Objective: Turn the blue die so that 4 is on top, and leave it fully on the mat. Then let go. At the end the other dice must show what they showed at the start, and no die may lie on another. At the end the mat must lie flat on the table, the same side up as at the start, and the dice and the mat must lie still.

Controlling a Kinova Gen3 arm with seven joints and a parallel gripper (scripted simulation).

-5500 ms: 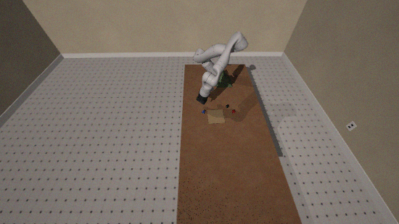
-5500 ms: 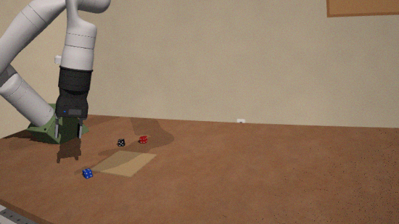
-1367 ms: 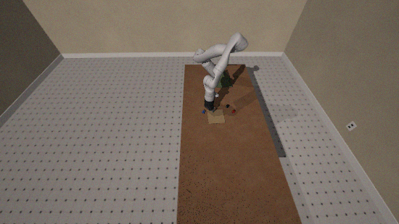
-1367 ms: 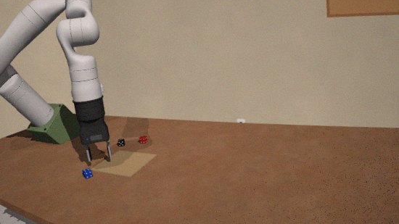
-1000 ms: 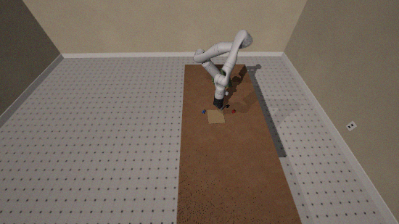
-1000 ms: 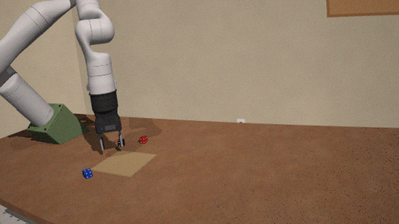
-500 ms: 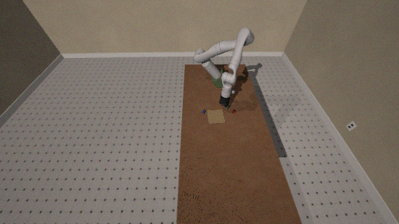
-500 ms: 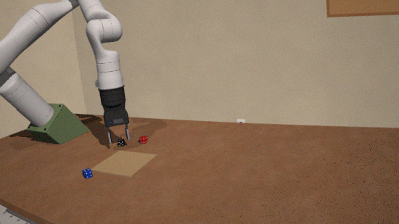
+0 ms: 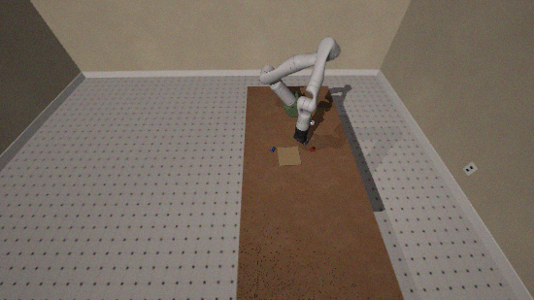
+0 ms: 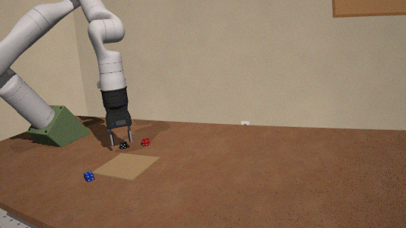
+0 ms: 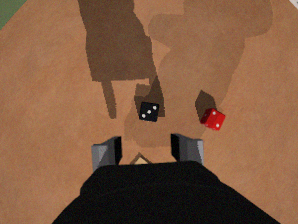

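My gripper is now 2 cm past the black die, 3 cm to the right of it and 4 cm above it. Also, from my hand: red die: 5 cm ahead, 7 cm to the left, 4 cm below; tan mat: 7 cm ahead, 10 cm to the right, 5 cm below; blue die: 1 cm ahead, 19 cm to the right, 4 cm below.
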